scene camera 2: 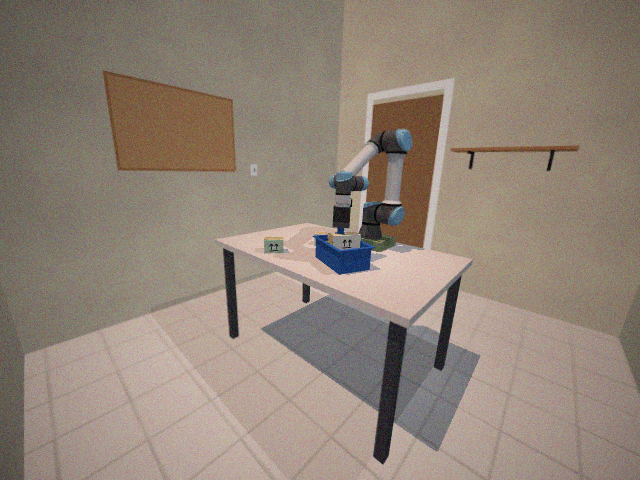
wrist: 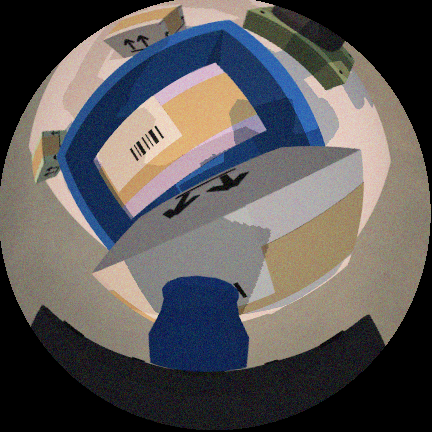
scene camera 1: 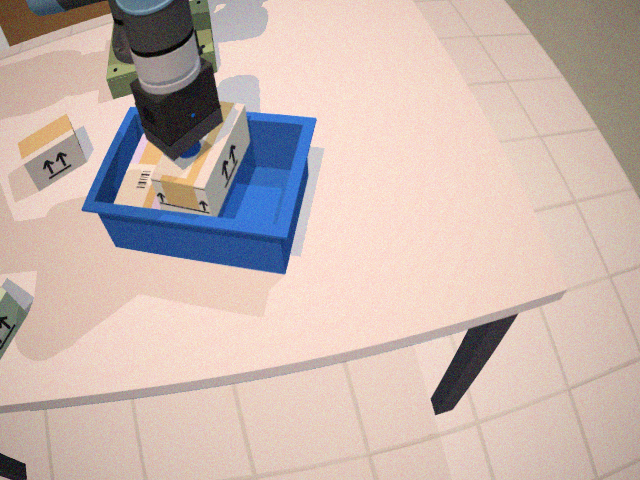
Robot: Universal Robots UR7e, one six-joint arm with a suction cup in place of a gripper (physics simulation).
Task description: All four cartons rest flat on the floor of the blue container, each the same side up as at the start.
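Where they show: hand at its tool point: (scene camera 2: 340, 235) (wrist: 201, 277) (scene camera 1: 190, 154); arm's base at its link origin: (scene camera 2: 369, 236).
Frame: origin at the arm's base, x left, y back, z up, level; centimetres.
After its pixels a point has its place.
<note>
My suction gripper (scene camera 1: 190, 149) (scene camera 2: 340, 230) (wrist: 199, 320) is shut on the top of a white carton (scene camera 1: 240, 134) @(x 18.2, y -37.8, z 7.1 cm) (scene camera 2: 353, 240) @(x 17.8, y -39.0, z 7.7 cm) (wrist: 315, 220) with tan tape. The white carton is upright, partly inside the blue container (scene camera 1: 196, 242) @(x 10.4, y -49.3, z -0.4 cm) (scene camera 2: 351, 260) @(x 23.9, y -47.1, z 0.6 cm) (wrist: 289, 80) @(x 8.1, y -29.4, z 6.3 cm), its upper part above the rim in scene camera 2; its underside is hidden. A pink carton (scene camera 1: 133, 186) @(x 1.5, y -40.6, z 3.2 cm) (wrist: 200, 105) @(x 4.8, y -34.6, z 3.2 cm) with a barcode label lies in the container beside it, arrow side hidden. A grey carton (scene camera 1: 55, 160) @(x -16.2, y -27.7, z -1.1 cm) (wrist: 137, 40) and a green carton (scene camera 1: 11, 312) @(x -21.4, y -56.2, z -1.7 cm) (scene camera 2: 273, 245) @(x -23.5, y -59.3, z -1.0 cm) (wrist: 47, 155) @(x -21.5, y -53.8, z 0.7 cm) stand upright on the table.
The container's right part, in scene camera 1, shows bare blue floor beside the white carton. The green robot base plate (scene camera 1: 121, 82) @(x -5.1, y -9.8, z -1.9 cm) (scene camera 2: 382, 243) @(x 13.2, y -4.9, z -0.9 cm) (wrist: 332, 75) @(x 11.4, y -8.4, z -1.2 cm) is behind the container. The container's walls stand close around the cartons.
</note>
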